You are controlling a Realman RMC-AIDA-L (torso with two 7-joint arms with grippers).
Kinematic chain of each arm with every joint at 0, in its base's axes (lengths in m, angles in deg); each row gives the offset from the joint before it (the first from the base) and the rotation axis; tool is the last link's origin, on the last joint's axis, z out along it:
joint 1: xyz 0 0 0.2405 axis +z
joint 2: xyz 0 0 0 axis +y
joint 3: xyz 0 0 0.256 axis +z
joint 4: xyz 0 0 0 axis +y
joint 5: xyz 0 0 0.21 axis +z
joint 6: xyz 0 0 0 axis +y
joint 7: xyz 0 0 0.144 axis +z
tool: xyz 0 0 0
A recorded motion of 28 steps. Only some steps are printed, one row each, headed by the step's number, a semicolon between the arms.
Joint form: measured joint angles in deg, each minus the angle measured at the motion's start. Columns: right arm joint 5, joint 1, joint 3, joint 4, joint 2, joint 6, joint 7; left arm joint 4, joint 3, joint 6, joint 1, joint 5, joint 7, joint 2.
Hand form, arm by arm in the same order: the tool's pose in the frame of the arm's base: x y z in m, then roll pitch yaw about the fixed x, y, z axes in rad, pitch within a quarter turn. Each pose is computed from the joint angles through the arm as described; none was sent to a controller.
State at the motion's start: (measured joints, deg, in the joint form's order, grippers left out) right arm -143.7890 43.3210 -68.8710 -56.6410 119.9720 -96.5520 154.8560; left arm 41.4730 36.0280 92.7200 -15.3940 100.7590 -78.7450 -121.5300
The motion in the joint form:
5: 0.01 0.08 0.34 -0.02 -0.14 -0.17 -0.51; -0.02 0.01 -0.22 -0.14 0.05 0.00 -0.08
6: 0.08 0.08 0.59 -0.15 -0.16 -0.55 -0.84; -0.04 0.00 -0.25 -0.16 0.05 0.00 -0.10
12: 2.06 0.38 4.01 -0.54 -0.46 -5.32 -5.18; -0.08 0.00 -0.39 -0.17 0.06 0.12 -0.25
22: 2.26 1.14 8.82 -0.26 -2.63 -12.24 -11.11; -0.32 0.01 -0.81 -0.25 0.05 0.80 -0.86
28: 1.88 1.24 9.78 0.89 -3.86 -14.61 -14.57; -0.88 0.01 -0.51 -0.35 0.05 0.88 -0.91
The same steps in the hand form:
5: 0.1897 0.3474 -0.0247 -2.9120 -0.2412 -1.0906; -0.3062 0.2737 0.0251 -2.8725 -0.8222 0.5358
6: 0.1893 0.3470 -0.0238 -2.9173 -0.2429 -1.0862; -0.3061 0.2738 0.0249 -2.8727 -0.8225 0.5362
12: 0.1839 0.3417 -0.0145 -3.0106 -0.2584 -1.0314; -0.3058 0.2739 0.0238 -2.8719 -0.8234 0.5363
22: 0.1870 0.3384 0.0105 -3.0850 -0.2895 -0.9695; -0.3042 0.2740 0.0192 -2.8691 -0.8276 0.5326
28: 0.1931 0.3355 0.0192 -3.1128 -0.3195 -0.9347; -0.3034 0.2731 0.0171 -2.8850 -0.8321 0.5426

